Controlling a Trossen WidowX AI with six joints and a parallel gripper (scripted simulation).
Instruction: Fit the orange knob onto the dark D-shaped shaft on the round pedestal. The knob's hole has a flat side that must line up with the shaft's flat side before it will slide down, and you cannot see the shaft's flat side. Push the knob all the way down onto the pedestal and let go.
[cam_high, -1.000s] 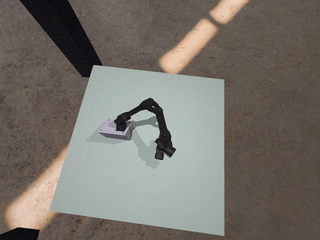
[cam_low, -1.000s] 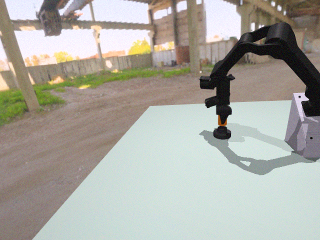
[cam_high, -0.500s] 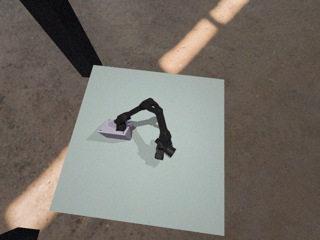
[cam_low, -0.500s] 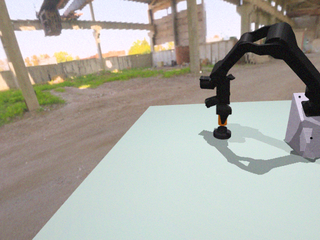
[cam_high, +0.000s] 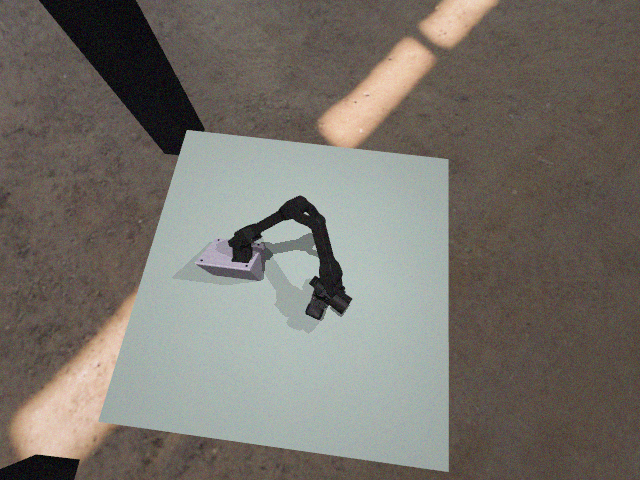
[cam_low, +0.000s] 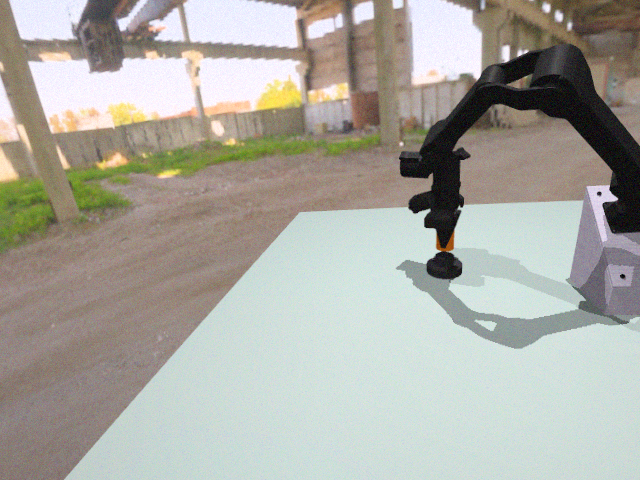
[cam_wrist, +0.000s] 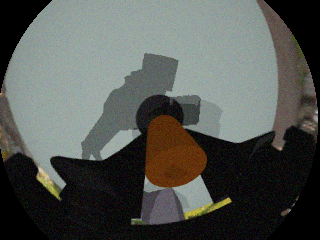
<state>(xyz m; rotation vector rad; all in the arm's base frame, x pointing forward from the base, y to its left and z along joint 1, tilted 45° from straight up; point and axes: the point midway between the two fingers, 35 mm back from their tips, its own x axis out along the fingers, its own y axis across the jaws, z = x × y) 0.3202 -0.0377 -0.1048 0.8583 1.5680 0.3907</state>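
Now: the orange knob 2 cm above my gripper tip. The rest, counted from my gripper tip: dark round pedestal (4 cm below).
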